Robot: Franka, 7 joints.
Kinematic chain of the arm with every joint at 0, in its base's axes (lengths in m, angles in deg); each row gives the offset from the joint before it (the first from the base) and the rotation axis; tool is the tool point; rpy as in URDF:
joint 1: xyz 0 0 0.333 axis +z
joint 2: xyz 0 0 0 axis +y
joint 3: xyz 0 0 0.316 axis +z
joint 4: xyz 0.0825 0 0 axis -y
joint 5: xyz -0.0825 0 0.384 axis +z
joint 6: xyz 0 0 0 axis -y
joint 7: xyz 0.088 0 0 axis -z
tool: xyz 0 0 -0.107 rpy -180 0 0
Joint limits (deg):
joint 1: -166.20..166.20
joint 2: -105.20..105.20
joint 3: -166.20..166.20
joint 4: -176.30..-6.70
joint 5: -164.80..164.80
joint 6: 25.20..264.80
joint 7: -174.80..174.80
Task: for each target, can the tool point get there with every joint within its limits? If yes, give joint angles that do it. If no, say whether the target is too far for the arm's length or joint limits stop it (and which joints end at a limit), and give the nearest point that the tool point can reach.
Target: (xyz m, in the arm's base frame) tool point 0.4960 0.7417 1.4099
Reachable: no: too far | nearest point 0.3043 0.4550 0.9936 | short by 0.541 m
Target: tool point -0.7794 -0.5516 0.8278
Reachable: no: too far | nearest point -0.6217 -0.4400 0.7277 | short by 0.218 m
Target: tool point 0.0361 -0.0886 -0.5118
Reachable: no: joint limits stop it (at a limit: joint 2) | nearest point 0.0537 -0.1319 -0.3417 | short by 0.176 m
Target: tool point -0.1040 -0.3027 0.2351
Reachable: yes | joints -5.71 47.49 -70.57 -157.91 118.01 182.87 127.80
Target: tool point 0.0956 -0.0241 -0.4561
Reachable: no: joint limits stop it (at a limit: joint 2) | nearest point 0.1290 -0.0325 -0.3391 | short by 0.122 m
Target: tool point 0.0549 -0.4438 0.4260
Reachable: yes | joints -2.81 85.47 -106.55 -117.06 18.95 70.07 -13.96
